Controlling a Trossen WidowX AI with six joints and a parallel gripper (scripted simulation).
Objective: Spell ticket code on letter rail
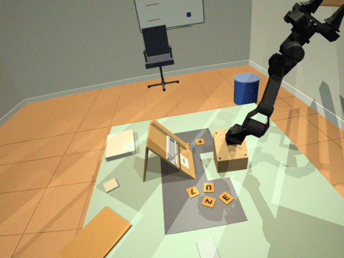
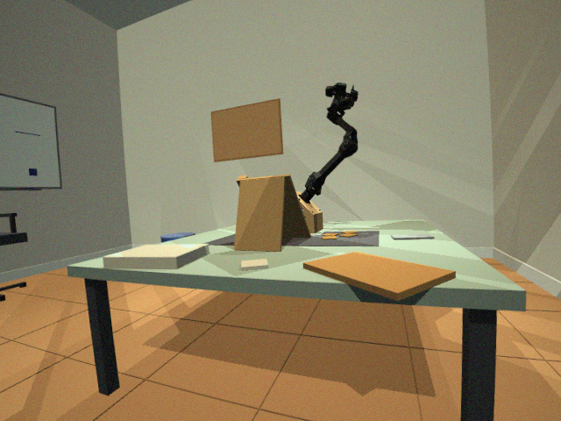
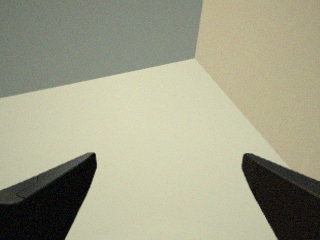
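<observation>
The white ticket is 77 cm below my gripper tip, 53 cm ahead of it and 19 cm to the right of it. Round my gripper tip: orange panel: 98 cm ahead, 83 cm below, 22 cm to the left; then grey mat: 84 cm below, 45 cm ahead, 20 cm to the right; then grey slab: 84 cm below, 46 cm ahead, 32 cm to the left.
</observation>
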